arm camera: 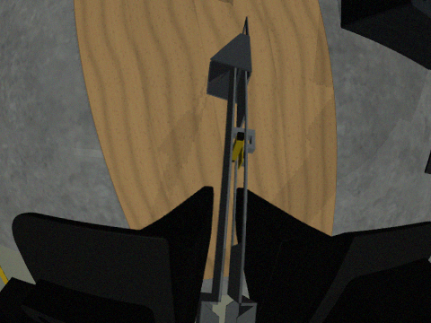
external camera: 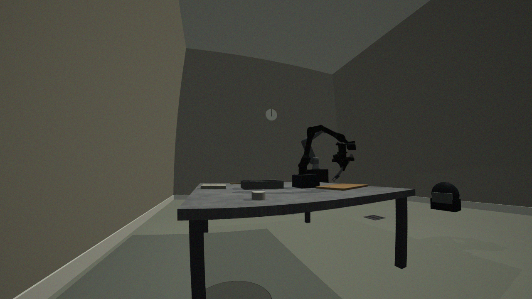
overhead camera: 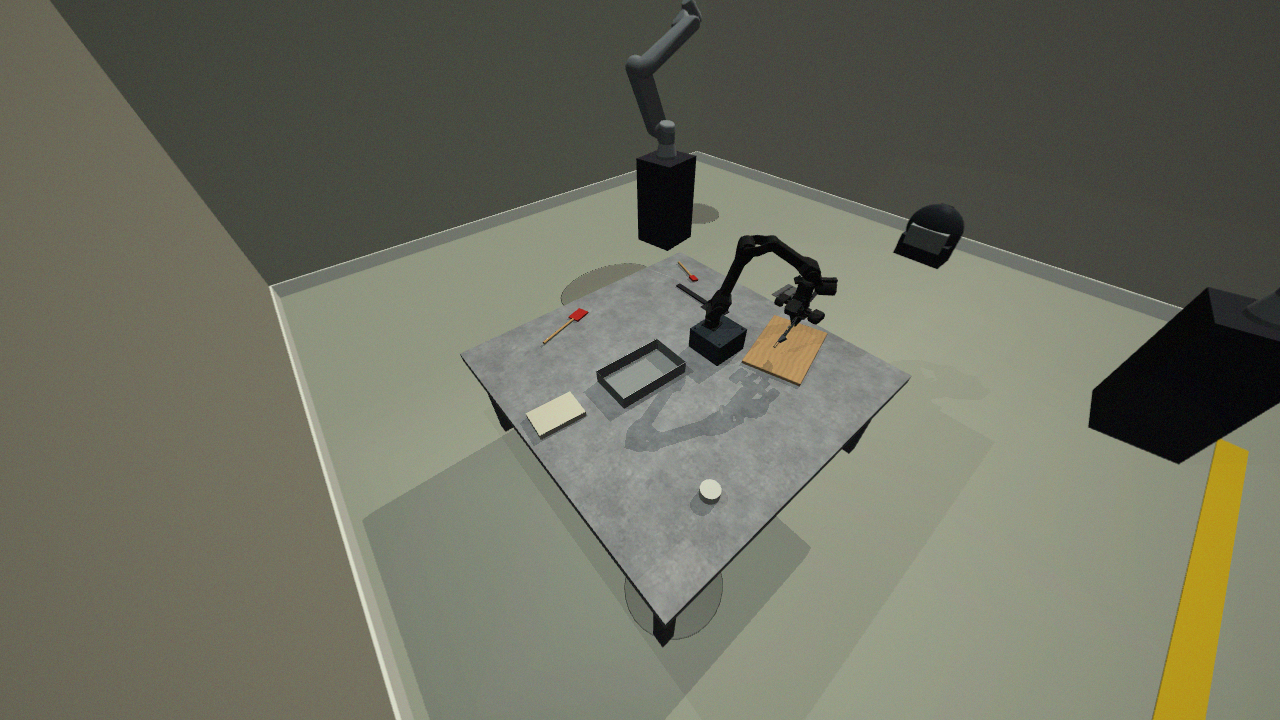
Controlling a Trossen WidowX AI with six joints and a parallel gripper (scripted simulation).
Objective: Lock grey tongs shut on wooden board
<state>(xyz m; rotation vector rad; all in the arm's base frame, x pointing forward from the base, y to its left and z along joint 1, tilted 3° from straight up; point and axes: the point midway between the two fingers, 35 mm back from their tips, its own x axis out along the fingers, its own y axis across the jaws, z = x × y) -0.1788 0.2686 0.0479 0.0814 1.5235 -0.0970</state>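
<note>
The wooden board lies 12 cm below my gripper tip. From my gripper tip the other things lie so: roasting tin 52 cm ahead, 36 cm to the right, 10 cm below; then yellow piece 2 cm ahead, 1 cm to the right; then dark bar 46 cm to the right, 12 cm below, 5 cm behind.
</note>
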